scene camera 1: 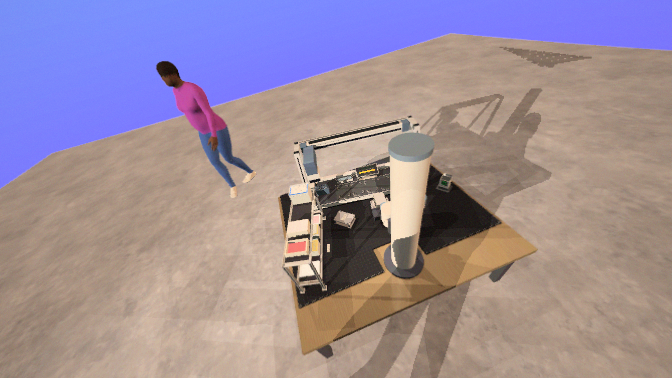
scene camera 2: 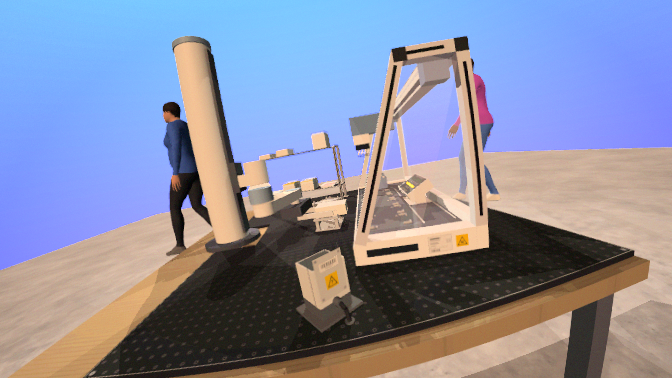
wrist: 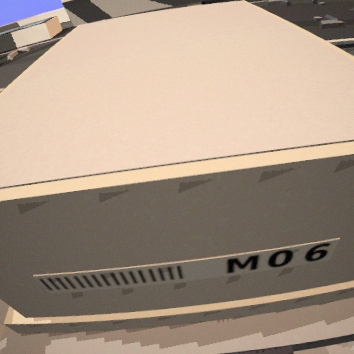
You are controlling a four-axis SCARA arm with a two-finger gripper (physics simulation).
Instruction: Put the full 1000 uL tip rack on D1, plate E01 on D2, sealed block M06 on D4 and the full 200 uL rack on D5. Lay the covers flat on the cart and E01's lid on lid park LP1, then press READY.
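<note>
Block M06 point(wrist: 175, 100) point(scene camera 2: 336, 205) is a pale box with a flat top; its label faces the wrist camera. My gripper point(scene camera 2: 316, 210) is shut on it, low over a small openwork stand point(scene camera 2: 328, 223) between the column and the deck frame. Whether the block bears on the stand is unclear. The fingertips are hidden in the wrist view. The cart point(scene camera 1: 302, 208) bears a blue-rimmed box point(scene camera 1: 299, 190), a pale box point(scene camera 1: 298, 227) and a red-topped box point(scene camera 1: 296, 247). The deck point(scene camera 1: 350, 189) lies under the gantry; its position labels are unreadable.
Another low stand point(scene camera 1: 345, 218) is between the cart and my gripper. The arm's column point(scene camera 1: 411, 205) point(scene camera 2: 212, 145) hides part of the arm. The gantry frame point(scene camera 2: 377, 150) encloses the deck. A small box point(scene camera 2: 325, 280) point(scene camera 1: 445, 182) stands on the black mat. Two people stand beyond the table.
</note>
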